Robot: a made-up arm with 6 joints. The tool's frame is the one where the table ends. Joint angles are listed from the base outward.
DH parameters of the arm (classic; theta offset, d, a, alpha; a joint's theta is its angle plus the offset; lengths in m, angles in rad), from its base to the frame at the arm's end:
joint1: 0 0.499 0.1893 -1.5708
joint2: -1.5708 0 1.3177 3.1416
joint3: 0 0 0.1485 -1.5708
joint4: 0 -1.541 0 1.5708
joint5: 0 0 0 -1.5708
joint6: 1.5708 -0.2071 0 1.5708
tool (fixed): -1.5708 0 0 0
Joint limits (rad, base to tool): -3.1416..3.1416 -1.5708..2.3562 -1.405..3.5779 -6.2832..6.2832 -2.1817..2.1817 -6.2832..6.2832
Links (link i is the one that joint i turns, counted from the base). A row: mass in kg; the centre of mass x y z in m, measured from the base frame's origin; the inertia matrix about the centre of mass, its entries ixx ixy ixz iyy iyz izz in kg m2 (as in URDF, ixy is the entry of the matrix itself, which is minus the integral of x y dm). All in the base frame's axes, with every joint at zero. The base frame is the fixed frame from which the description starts. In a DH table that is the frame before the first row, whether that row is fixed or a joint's. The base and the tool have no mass.
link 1: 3.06; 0.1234 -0.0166 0.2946; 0.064 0 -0.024 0.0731 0 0.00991
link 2: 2.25; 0.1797 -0.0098 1.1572; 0.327 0 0.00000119 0.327 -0.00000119 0.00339
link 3: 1.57; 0.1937 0.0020 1.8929; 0.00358 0 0 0.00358 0 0.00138
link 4: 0.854; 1.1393 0.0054 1.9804; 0.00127 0 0 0.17 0 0.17
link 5: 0.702; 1.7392 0.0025 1.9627; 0.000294 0 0 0.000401 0 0.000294
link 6: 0.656; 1.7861 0.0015 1.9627; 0.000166 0 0 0.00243 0 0.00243
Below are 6 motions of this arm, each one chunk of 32 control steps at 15 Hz.
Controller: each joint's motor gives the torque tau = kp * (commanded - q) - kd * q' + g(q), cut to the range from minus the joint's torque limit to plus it. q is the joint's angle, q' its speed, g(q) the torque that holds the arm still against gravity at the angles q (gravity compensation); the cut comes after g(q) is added. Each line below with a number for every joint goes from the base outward.
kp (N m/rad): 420 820 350 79 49 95
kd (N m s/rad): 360 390 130 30 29 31
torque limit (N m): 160 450 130 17 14 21
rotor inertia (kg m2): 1.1 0.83 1 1.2 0.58 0.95
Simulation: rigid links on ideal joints. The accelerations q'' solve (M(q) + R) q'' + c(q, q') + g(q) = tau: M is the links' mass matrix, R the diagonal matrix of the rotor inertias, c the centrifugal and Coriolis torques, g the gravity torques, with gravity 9.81 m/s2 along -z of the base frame. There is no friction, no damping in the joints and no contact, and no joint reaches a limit. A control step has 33 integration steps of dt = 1/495 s. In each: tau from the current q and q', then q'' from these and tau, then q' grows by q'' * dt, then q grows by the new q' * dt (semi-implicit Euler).
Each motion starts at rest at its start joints. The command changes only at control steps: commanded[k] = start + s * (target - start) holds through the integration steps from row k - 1 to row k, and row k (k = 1, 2, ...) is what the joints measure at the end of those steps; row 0 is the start. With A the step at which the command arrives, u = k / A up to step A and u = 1 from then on. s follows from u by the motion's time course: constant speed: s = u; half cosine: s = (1 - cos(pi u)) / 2; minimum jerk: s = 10 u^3 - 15 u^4 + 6 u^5; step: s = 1 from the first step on.
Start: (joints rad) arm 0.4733 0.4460 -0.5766 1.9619 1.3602 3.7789
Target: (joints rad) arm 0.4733 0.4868 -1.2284 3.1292 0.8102 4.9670
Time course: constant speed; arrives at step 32
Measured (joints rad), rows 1 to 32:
1: 0.4733 0.4459 -0.5785 1.9652 1.3588 3.7834
2: 0.4733 0.4459 -0.5833 1.9737 1.3557 3.7942
3: 0.4733 0.4461 -0.5909 1.9870 1.3510 3.8102
4: 0.4733 0.4465 -0.6008 2.0046 1.3450 3.8306
5: 0.4733 0.4471 -0.6126 2.0255 1.3377 3.8543
6: 0.4733 0.4478 -0.6261 2.0493 1.3294 3.8808
7: 0.4733 0.4487 -0.6408 2.0753 1.3200 3.9094
8: 0.4733 0.4496 -0.6566 2.1033 1.3098 3.9398
9: 0.4733 0.4506 -0.6732 2.1328 1.2989 3.9715
10: 0.4733 0.4516 -0.6906 2.1635 1.2872 4.0043
11: 0.4733 0.4527 -0.7085 2.1953 1.2749 4.0380
12: 0.4733 0.4538 -0.7268 2.2280 1.2621 4.0724
13: 0.4733 0.4550 -0.7456 2.2613 1.2489 4.1074
14: 0.4733 0.4562 -0.7646 2.2952 1.2351 4.1428
15: 0.4733 0.4574 -0.7839 2.3296 1.2210 4.1785
16: 0.4733 0.4586 -0.8034 2.3643 1.2066 4.2146
17: 0.4733 0.4598 -0.8230 2.3994 1.1918 4.2508
18: 0.4733 0.4611 -0.8428 2.4347 1.1768 4.2873
19: 0.4733 0.4623 -0.8627 2.4702 1.1616 4.3238
20: 0.4733 0.4636 -0.8827 2.5059 1.1461 4.3605
21: 0.4733 0.4648 -0.9028 2.5418 1.1305 4.3973
22: 0.4733 0.4661 -0.9229 2.5777 1.1146 4.4341
23: 0.4733 0.4673 -0.9430 2.6138 1.0987 4.4711
24: 0.4733 0.4686 -0.9632 2.6499 1.0826 4.5080
25: 0.4733 0.4699 -0.9835 2.6861 1.0663 4.5450
26: 0.4733 0.4711 -1.0037 2.7224 1.0500 4.5820
27: 0.4733 0.4724 -1.0240 2.7587 1.0336 4.6190
28: 0.4733 0.4736 -1.0443 2.7950 1.0171 4.6561
29: 0.4733 0.4749 -1.0646 2.8313 1.0005 4.6932
30: 0.4733 0.4762 -1.0849 2.8677 0.9839 4.7302
31: 0.4733 0.4774 -1.1053 2.9041 0.9671 4.7673
32: 0.4733 0.4787 -1.1256 2.9405 0.9504 4.8044

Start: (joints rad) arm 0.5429 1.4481 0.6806 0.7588 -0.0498 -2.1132
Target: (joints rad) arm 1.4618 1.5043 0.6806 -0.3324 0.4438 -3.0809
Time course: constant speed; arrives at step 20
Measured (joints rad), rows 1 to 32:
1: 0.5444 1.4483 0.6807 0.7538 -0.0479 -2.1191
2: 0.5486 1.4488 0.6809 0.7409 -0.0435 -2.1331
3: 0.5560 1.4497 0.6811 0.7208 -0.0369 -2.1540
4: 0.5663 1.4508 0.6813 0.6945 -0.0283 -2.1805
5: 0.5795 1.4521 0.6814 0.6631 -0.0179 -2.2115
6: 0.5953 1.4536 0.6815 0.6276 -0.0060 -2.2460
7: 0.6136 1.4554 0.6817 0.5886 0.0074 -2.2833
8: 0.6341 1.4572 0.6818 0.5468 0.0220 -2.3229
9: 0.6566 1.4592 0.6819 0.5027 0.0378 -2.3642
10: 0.6810 1.4613 0.6821 0.4567 0.0545 -2.4070
11: 0.7072 1.4635 0.6822 0.4092 0.0722 -2.4509
12: 0.7350 1.4658 0.6824 0.3604 0.0906 -2.4958
13: 0.7642 1.4681 0.6826 0.3106 0.1097 -2.5413
14: 0.7948 1.4705 0.6827 0.2599 0.1294 -2.5875
15: 0.8266 1.4729 0.6829 0.2085 0.1497 -2.6340
16: 0.8596 1.4754 0.6831 0.1565 0.1705 -2.6810
17: 0.8936 1.4779 0.6833 0.1041 0.1917 -2.7282
18: 0.9285 1.4805 0.6835 0.0513 0.2133 -2.7757
19: 0.9644 1.4830 0.6837 -0.0018 0.2352 -2.8234
20: 1.0011 1.4856 0.6839 -0.0552 0.2575 -2.8712
21: 1.0370 1.4880 0.6839 -0.1038 0.2780 -2.9132
22: 1.0708 1.4901 0.6838 -0.1446 0.2962 -2.9472
23: 1.1021 1.4920 0.6836 -0.1783 0.3125 -2.9744
24: 1.1311 1.4936 0.6834 -0.2060 0.3269 -2.9960
25: 1.1577 1.4950 0.6832 -0.2287 0.3397 -3.0133
26: 1.1821 1.4963 0.6830 -0.2473 0.3512 -3.0270
27: 1.2047 1.4973 0.6827 -0.2625 0.3613 -3.0380
28: 1.2254 1.4983 0.6825 -0.2751 0.3704 -3.0467
29: 1.2444 1.4991 0.6823 -0.2853 0.3784 -3.0536
30: 1.2619 1.4998 0.6821 -0.2937 0.3856 -3.0592
31: 1.2780 1.5004 0.6819 -0.3007 0.3920 -3.0636
32: 1.2928 1.5009 0.6817 -0.3063 0.3977 -3.0671

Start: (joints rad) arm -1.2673 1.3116 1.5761 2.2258 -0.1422 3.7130
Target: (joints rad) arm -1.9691 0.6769 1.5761 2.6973 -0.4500 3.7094
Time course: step
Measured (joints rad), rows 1 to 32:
1: -1.2832 1.2659 1.5375 2.2574 -0.1645 3.7126
2: -1.3231 1.2010 1.5244 2.3232 -0.1935 3.7120
3: -1.3711 1.1346 1.5280 2.3875 -0.2211 3.7115
4: -1.4195 1.0723 1.5379 2.4427 -0.2464 3.7111
5: -1.4653 1.0163 1.5491 2.4885 -0.2692 3.7107
6: -1.5076 0.9671 1.5593 2.5261 -0.2896 3.7105
7: -1.5460 0.9245 1.5678 2.5570 -0.3078 3.7103
8: -1.5810 0.8879 1.5744 2.5824 -0.3239 3.7101
9: -1.6127 0.8566 1.5793 2.6031 -0.3381 3.7099
10: -1.6416 0.8299 1.5827 2.6202 -0.3508 3.7098
11: -1.6679 0.8072 1.5850 2.6341 -0.3620 3.7097
12: -1.6920 0.7879 1.5864 2.6455 -0.3719 3.7097
13: -1.7140 0.7714 1.5871 2.6549 -0.3807 3.7096
14: -1.7342 0.7574 1.5872 2.6625 -0.3885 3.7096
15: -1.7527 0.7455 1.5871 2.6688 -0.3954 3.7095
16: -1.7697 0.7354 1.5867 2.6740 -0.4015 3.7095
17: -1.7853 0.7268 1.5861 2.6782 -0.4070 3.7095
18: -1.7996 0.7195 1.5854 2.6816 -0.4118 3.7095
19: -1.8129 0.7132 1.5847 2.6845 -0.4161 3.7095
20: -1.8250 0.7079 1.5839 2.6868 -0.4199 3.7095
21: -1.8362 0.7034 1.5832 2.6887 -0.4232 3.7094
22: -1.8466 0.6995 1.5825 2.6902 -0.4262 3.7094
23: -1.8561 0.6962 1.5818 2.6915 -0.4289 3.7094
24: -1.8649 0.6934 1.5812 2.6926 -0.4312 3.7094
25: -1.8729 0.6910 1.5807 2.6934 -0.4333 3.7094
26: -1.8804 0.6890 1.5801 2.6941 -0.4352 3.7094
27: -1.8873 0.6872 1.5797 2.6947 -0.4368 3.7094
28: -1.8936 0.6857 1.5792 2.6952 -0.4383 3.7094
29: -1.8995 0.6844 1.5789 2.6955 -0.4396 3.7094
30: -1.9048 0.6834 1.5785 2.6959 -0.4408 3.7094
31: -1.9098 0.6824 1.5782 2.6961 -0.4418 3.7094
32: -1.9144 0.6816 1.5780 2.6963 -0.4427 3.7094

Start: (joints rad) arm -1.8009 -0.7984 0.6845 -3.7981 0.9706 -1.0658
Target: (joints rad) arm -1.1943 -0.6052 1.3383 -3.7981 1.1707 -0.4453
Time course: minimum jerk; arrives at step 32
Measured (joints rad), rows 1 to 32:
1: -1.8009 -0.7984 0.6845 -3.7981 0.9706 -1.0658
2: -1.8008 -0.7983 0.6847 -3.7981 0.9706 -1.0656
3: -1.8005 -0.7981 0.6853 -3.7981 0.9708 -1.0650
4: -1.7999 -0.7977 0.6867 -3.7981 0.9711 -1.0636
5: -1.7987 -0.7969 0.6891 -3.7981 0.9716 -1.0611
6: -1.7967 -0.7957 0.6931 -3.7981 0.9725 -1.0569
7: -1.7938 -0.7940 0.6990 -3.7981 0.9738 -1.0509
8: -1.7898 -0.7918 0.7071 -3.7981 0.9756 -1.0426
9: -1.7844 -0.7889 0.7175 -3.7981 0.9779 -1.0318
10: -1.7777 -0.7853 0.7307 -3.7981 0.9809 -1.0183
11: -1.7694 -0.7810 0.7465 -3.7981 0.9845 -1.0021
12: -1.7594 -0.7761 0.7651 -3.7981 0.9887 -0.9832
13: -1.7479 -0.7704 0.7864 -3.7981 0.9937 -0.9617
14: -1.7346 -0.7641 0.8103 -3.7981 0.9993 -0.9376
15: -1.7197 -0.7572 0.8365 -3.7981 1.0055 -0.9113
16: -1.7033 -0.7498 0.8648 -3.7981 1.0124 -0.8831
17: -1.6855 -0.7419 0.8949 -3.7982 1.0197 -0.8532
18: -1.6664 -0.7337 0.9264 -3.7982 1.0276 -0.8221
19: -1.6461 -0.7251 0.9588 -3.7982 1.0357 -0.7901
20: -1.6250 -0.7164 0.9918 -3.7982 1.0442 -0.7579
21: -1.6031 -0.7077 1.0249 -3.7983 1.0528 -0.7257
22: -1.5808 -0.6990 1.0575 -3.7983 1.0616 -0.6941
23: -1.5582 -0.6905 1.0893 -3.7983 1.0702 -0.6635
24: -1.5357 -0.6822 1.1199 -3.7983 1.0788 -0.6343
25: -1.5135 -0.6744 1.1488 -3.7983 1.0870 -0.6070
26: -1.4917 -0.6669 1.1756 -3.7983 1.0950 -0.5817
27: -1.4707 -0.6600 1.2002 -3.7983 1.1025 -0.5589
28: -1.4506 -0.6537 1.2222 -3.7983 1.1095 -0.5387
29: -1.4316 -0.6479 1.2416 -3.7983 1.1160 -0.5212
30: -1.4137 -0.6428 1.2583 -3.7983 1.1219 -0.5063
31: -1.3971 -0.6383 1.2723 -3.7982 1.1272 -0.4941
32: -1.3817 -0.6343 1.2840 -3.7982 1.1320 -0.4842

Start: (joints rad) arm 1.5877 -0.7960 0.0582 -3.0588 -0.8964 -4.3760
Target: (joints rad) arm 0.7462 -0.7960 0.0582 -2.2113 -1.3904 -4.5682
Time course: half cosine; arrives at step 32
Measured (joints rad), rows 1 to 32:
1: 1.5876 -0.7960 0.0582 -3.0586 -0.8965 -4.3761
2: 1.5870 -0.7960 0.0582 -3.0578 -0.8969 -4.3763
3: 1.5857 -0.7960 0.0582 -3.0557 -0.8978 -4.3769
4: 1.5836 -0.7960 0.0582 -3.0519 -0.8995 -4.3779
5: 1.5802 -0.7960 0.0582 -3.0460 -0.9021 -4.3795
6: 1.5756 -0.7960 0.0582 -3.0378 -0.9056 -4.3816
7: 1.5694 -0.7960 0.0582 -3.0269 -0.9104 -4.3844
8: 1.5617 -0.7960 0.0582 -3.0134 -0.9163 -4.3878
9: 1.5522 -0.7960 0.0582 -2.9971 -0.9235 -4.3919
10: 1.5410 -0.7960 0.0582 -2.9780 -0.9320 -4.3967
11: 1.5280 -0.7960 0.0582 -2.9562 -0.9418 -4.4020
12: 1.5131 -0.7960 0.0582 -2.9317 -0.9530 -4.4080
13: 1.4965 -0.7960 0.0582 -2.9049 -0.9653 -4.4145
14: 1.4781 -0.7960 0.0582 -2.8757 -0.9789 -4.4216
15: 1.4580 -0.7961 0.0582 -2.8445 -0.9936 -4.4291
16: 1.4363 -0.7961 0.0582 -2.8115 -1.0094 -4.4369
17: 1.4131 -0.7961 0.0582 -2.7769 -1.0261 -4.4451
18: 1.3886 -0.7961 0.0582 -2.7411 -1.0435 -4.4535
19: 1.3629 -0.7962 0.0582 -2.7045 -1.0617 -4.4621
20: 1.3363 -0.7962 0.0582 -2.6673 -1.0804 -4.4708
21: 1.3088 -0.7962 0.0582 -2.6298 -1.0995 -4.4794
22: 1.2807 -0.7962 0.0583 -2.5924 -1.1188 -4.4880
23: 1.2522 -0.7963 0.0583 -2.5556 -1.1382 -4.4965
24: 1.2235 -0.7963 0.0583 -2.5195 -1.1574 -4.5047
25: 1.1949 -0.7963 0.0583 -2.4845 -1.1764 -4.5125
26: 1.1666 -0.7963 0.0583 -2.4511 -1.1949 -4.5200
27: 1.1388 -0.7963 0.0583 -2.4194 -1.2128 -4.5270
28: 1.1117 -0.7963 0.0583 -2.3899 -1.2300 -4.5335
29: 1.0856 -0.7963 0.0582 -2.3627 -1.2462 -4.5394
30: 1.0607 -0.7963 0.0582 -2.3382 -1.2614 -4.5447
31: 1.0372 -0.7963 0.0582 -2.3165 -1.2753 -4.5492
32: 1.0152 -0.7963 0.0582 -2.2979 -1.2879 -4.5530

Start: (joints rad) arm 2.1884 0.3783 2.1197 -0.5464 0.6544 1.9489
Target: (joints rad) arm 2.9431 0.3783 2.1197 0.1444 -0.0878 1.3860
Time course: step
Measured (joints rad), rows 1 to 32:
1: 2.2396 0.3783 2.1200 -0.5143 0.6069 1.8997
2: 2.2926 0.3786 2.1199 -0.4276 0.5320 1.8058
3: 2.3416 0.3788 2.1197 -0.3316 0.4639 1.7218
4: 2.3869 0.3791 2.1194 -0.2474 0.4032 1.6537
5: 2.4288 0.3792 2.1192 -0.1771 0.3491 1.5993
6: 2.4675 0.3794 2.1191 -0.1193 0.3011 1.5560
7: 2.5033 0.3794 2.1190 -0.0718 0.2583 1.5214
8: 2.5364 0.3795 2.1189 -0.0328 0.2202 1.4939
9: 2.5671 0.3795 2.1189 -0.0009 0.1863 1.4720
10: 2.5954 0.3795 2.1189 0.0253 0.1561 1.4545
11: 2.6216 0.3794 2.1189 0.0468 0.1293 1.4406
12: 2.6458 0.3794 2.1190 0.0644 0.1054 1.4295
13: 2.6682 0.3793 2.1190 0.0788 0.0841 1.4206
14: 2.6889 0.3793 2.1191 0.0906 0.0652 1.4136
15: 2.7080 0.3792 2.1191 0.1003 0.0484 1.4080
16: 2.7257 0.3791 2.1192 0.1083 0.0334 1.4035
17: 2.7421 0.3791 2.1192 0.1148 0.0201 1.4000
18: 2.7572 0.3790 2.1193 0.1201 0.0082 1.3971
19: 2.7712 0.3789 2.1193 0.1245 -0.0024 1.3949
20: 2.7842 0.3789 2.1194 0.1281 -0.0118 1.3931
21: 2.7962 0.3788 2.1194 0.1310 -0.0201 1.3916
22: 2.8072 0.3788 2.1195 0.1334 -0.0276 1.3905
23: 2.8175 0.3787 2.1195 0.1354 -0.0342 1.3896
24: 2.8269 0.3787 2.1195 0.1370 -0.0401 1.3888
25: 2.8357 0.3786 2.1195 0.1384 -0.0453 1.3883
26: 2.8438 0.3786 2.1196 0.1394 -0.0500 1.3878
27: 2.8512 0.3786 2.1196 0.1403 -0.0542 1.3874
28: 2.8582 0.3785 2.1196 0.1411 -0.0579 1.3871
29: 2.8646 0.3785 2.1196 0.1417 -0.0612 1.3869
30: 2.8705 0.3785 2.1196 0.1422 -0.0641 1.3867
31: 2.8759 0.3785 2.1196 0.1426 -0.0667 1.3866
32: 2.8810 0.3784 2.1196 0.1429 -0.0690 1.3865

